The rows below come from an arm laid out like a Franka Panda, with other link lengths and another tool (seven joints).
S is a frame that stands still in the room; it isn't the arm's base.
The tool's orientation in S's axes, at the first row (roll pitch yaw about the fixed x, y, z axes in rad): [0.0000, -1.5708, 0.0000]
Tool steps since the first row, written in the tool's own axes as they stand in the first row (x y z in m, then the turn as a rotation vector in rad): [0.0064, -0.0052, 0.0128, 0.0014, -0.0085, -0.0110]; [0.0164, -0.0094, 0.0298, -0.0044, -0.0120, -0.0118]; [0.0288, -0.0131, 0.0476, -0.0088, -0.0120, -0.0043]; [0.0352, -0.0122, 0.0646, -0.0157, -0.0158, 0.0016]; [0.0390, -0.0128, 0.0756, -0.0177, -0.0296, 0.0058]
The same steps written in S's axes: [-0.0128, -0.0052, 0.0064, 0.0110, -0.0085, 0.0014]; [-0.0298, -0.0094, 0.0164, 0.0118, -0.0120, -0.0044]; [-0.0476, -0.0131, 0.0288, 0.0043, -0.0120, -0.0088]; [-0.0646, -0.0122, 0.0352, -0.0016, -0.0158, -0.0157]; [-0.0756, -0.0128, 0.0390, -0.0058, -0.0296, -0.0177]
